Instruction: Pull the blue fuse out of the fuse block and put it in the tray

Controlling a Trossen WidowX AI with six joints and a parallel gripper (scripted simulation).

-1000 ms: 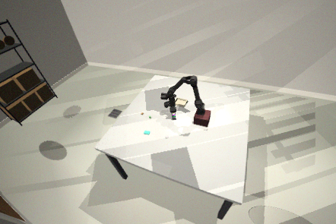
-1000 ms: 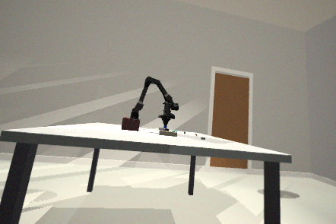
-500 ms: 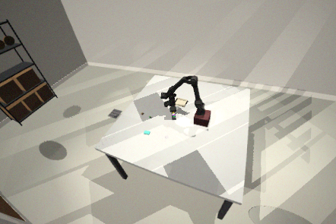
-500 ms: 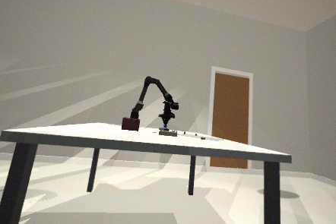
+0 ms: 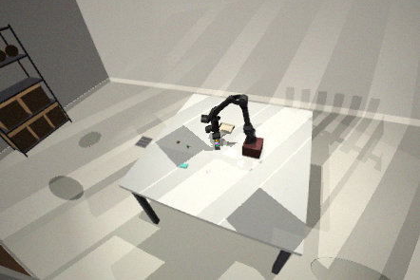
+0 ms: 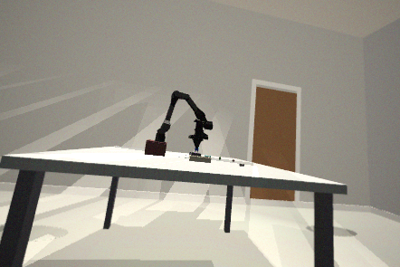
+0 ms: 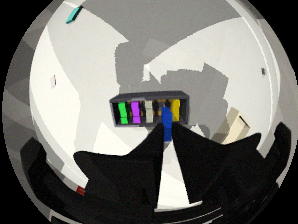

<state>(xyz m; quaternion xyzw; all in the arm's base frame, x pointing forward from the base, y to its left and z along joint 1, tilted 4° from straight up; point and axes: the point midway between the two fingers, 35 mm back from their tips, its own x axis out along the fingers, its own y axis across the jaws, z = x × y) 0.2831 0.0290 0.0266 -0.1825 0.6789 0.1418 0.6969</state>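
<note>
My gripper tip is now 20 cm to the left of the tan tray and 7 cm above it. From my gripper tip the other things lie so: blue fuse: 1 cm below.
</note>
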